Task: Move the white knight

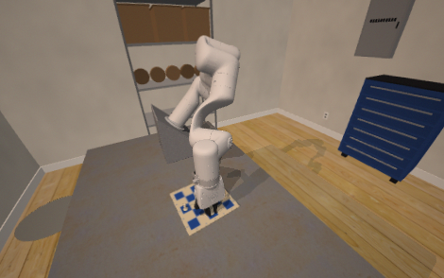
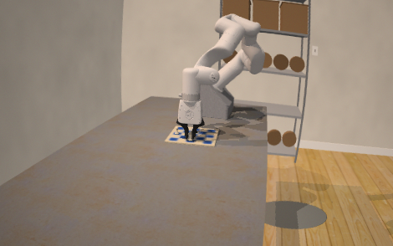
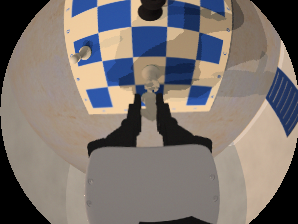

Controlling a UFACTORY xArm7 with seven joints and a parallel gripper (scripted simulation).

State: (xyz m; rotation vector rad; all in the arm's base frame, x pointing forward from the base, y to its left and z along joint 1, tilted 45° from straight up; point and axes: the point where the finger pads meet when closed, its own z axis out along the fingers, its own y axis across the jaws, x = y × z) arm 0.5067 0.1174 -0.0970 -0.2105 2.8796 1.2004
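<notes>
Right now my hand is 8 cm past the blue-and-cream chessboard, 4 cm above it and 1 cm to the left of it. From my hand the other things lie so: black chess piece: 11 cm behind, 1 cm to the right.
</notes>
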